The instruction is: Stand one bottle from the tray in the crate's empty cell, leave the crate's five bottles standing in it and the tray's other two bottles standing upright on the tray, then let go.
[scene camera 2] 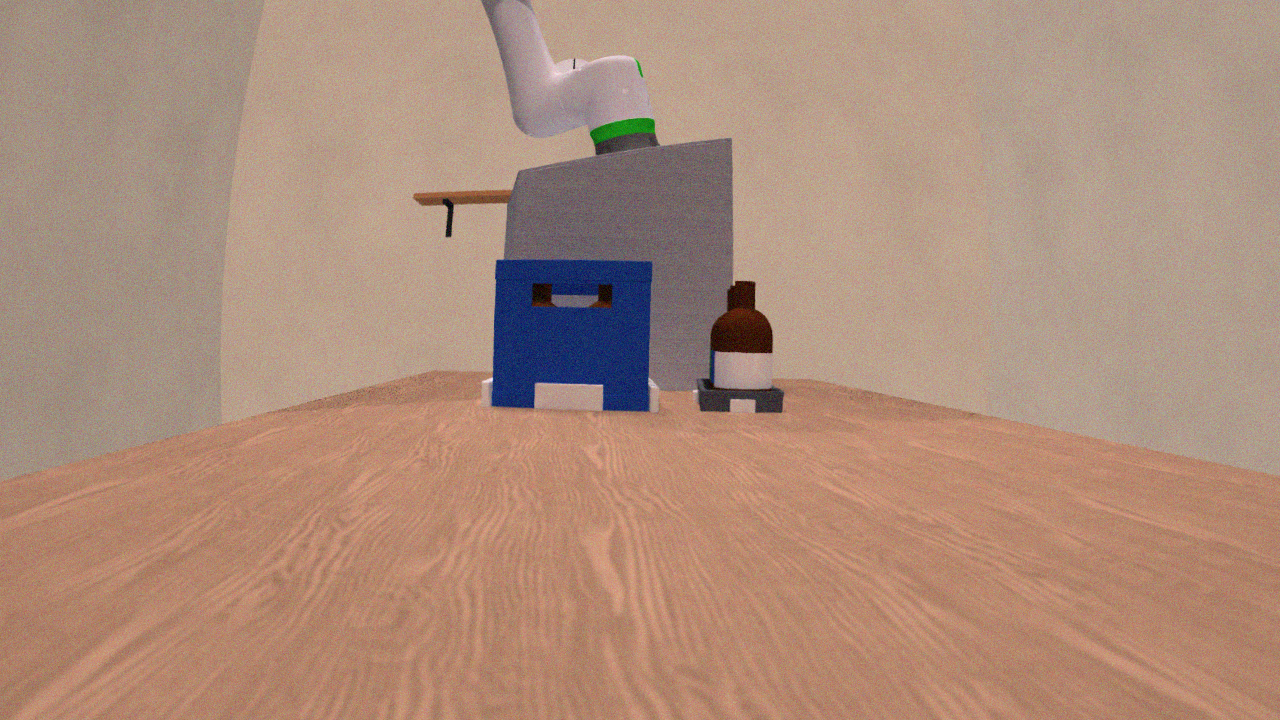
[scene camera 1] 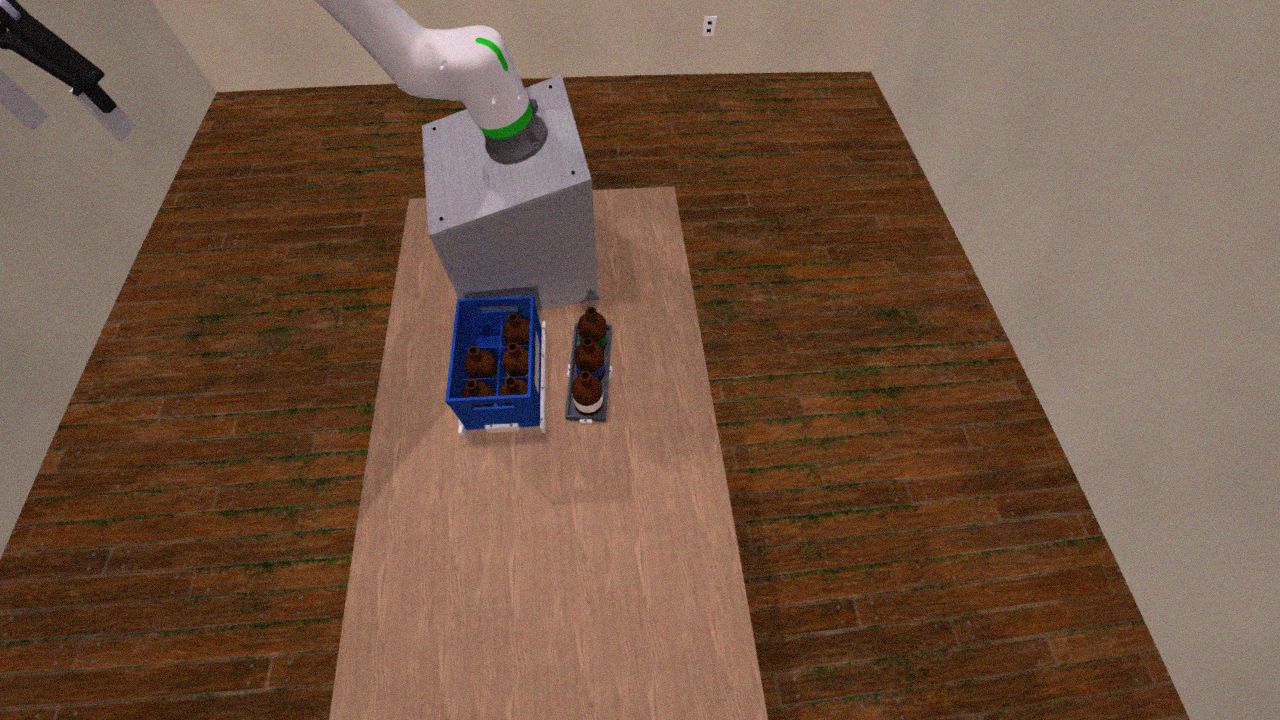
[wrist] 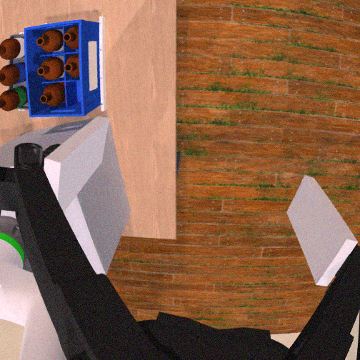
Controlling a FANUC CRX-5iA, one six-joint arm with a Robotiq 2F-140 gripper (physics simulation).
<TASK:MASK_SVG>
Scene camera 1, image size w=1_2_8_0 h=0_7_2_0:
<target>gripper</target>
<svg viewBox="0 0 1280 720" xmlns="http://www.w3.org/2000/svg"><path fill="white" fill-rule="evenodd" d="M0 69L0 104L27 128L35 130L50 115ZM0 0L0 48L14 51L71 86L72 89L69 92L117 140L123 141L136 127L136 124L97 83L105 76L104 72L32 17L16 0Z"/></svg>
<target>blue-labelled bottle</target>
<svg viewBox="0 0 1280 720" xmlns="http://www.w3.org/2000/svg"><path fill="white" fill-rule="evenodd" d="M586 337L575 351L577 375L579 376L583 371L588 371L601 380L605 374L604 351L598 343L593 342L592 338Z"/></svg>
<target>white-labelled bottle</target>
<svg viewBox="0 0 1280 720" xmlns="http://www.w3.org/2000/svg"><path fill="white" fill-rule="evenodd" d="M583 371L572 384L574 405L581 415L593 416L603 407L602 384L595 375L590 374L588 371Z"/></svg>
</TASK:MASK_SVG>
